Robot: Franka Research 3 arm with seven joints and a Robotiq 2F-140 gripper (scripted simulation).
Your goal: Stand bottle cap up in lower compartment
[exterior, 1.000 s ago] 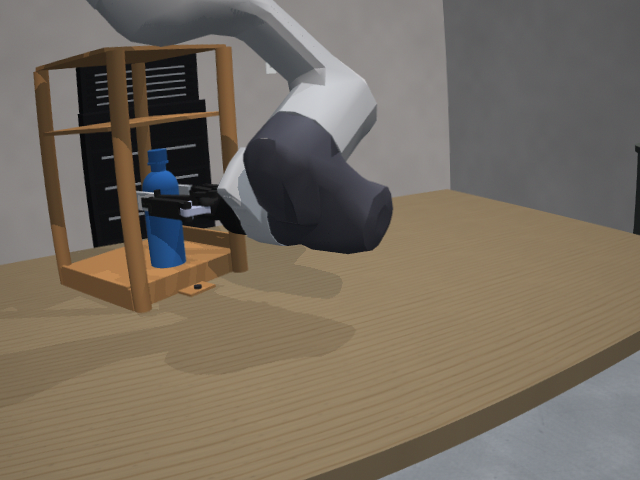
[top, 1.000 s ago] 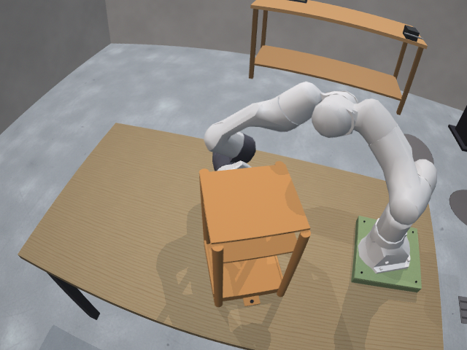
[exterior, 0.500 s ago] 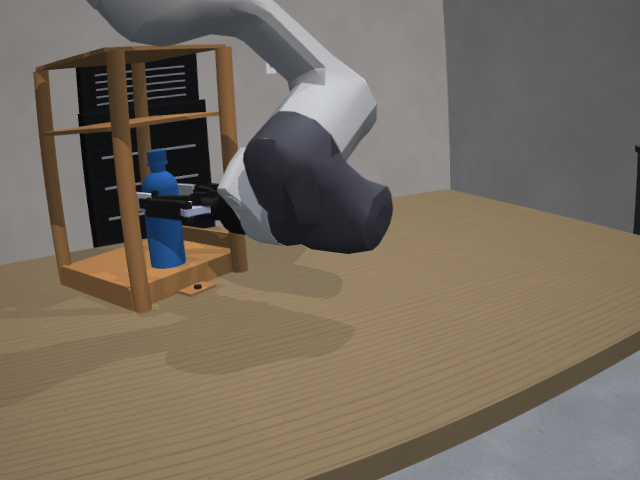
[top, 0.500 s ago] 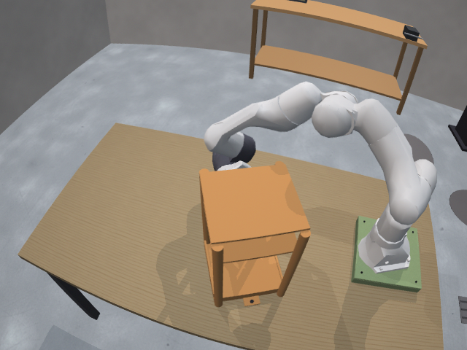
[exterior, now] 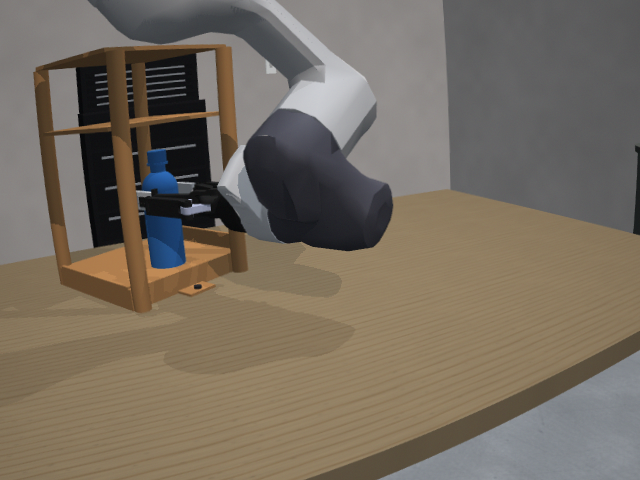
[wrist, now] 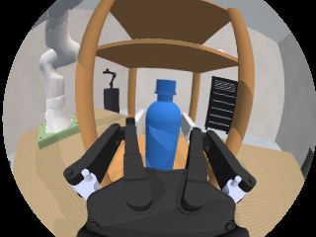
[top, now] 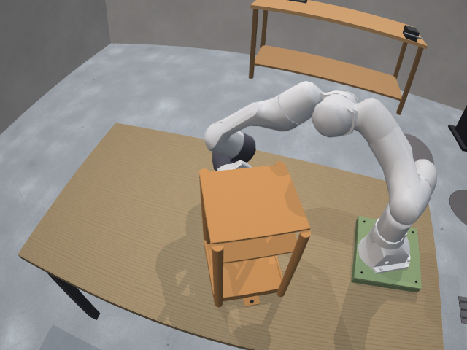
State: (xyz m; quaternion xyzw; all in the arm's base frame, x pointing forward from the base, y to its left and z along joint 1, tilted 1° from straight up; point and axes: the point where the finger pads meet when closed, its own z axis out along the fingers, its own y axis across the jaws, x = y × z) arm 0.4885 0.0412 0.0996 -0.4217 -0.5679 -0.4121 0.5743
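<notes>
The blue bottle is 10 mm above my hand. From my hand the other things lie so: shelving unit (50 mm to the left, 40 mm above, 20 mm behind).
</notes>
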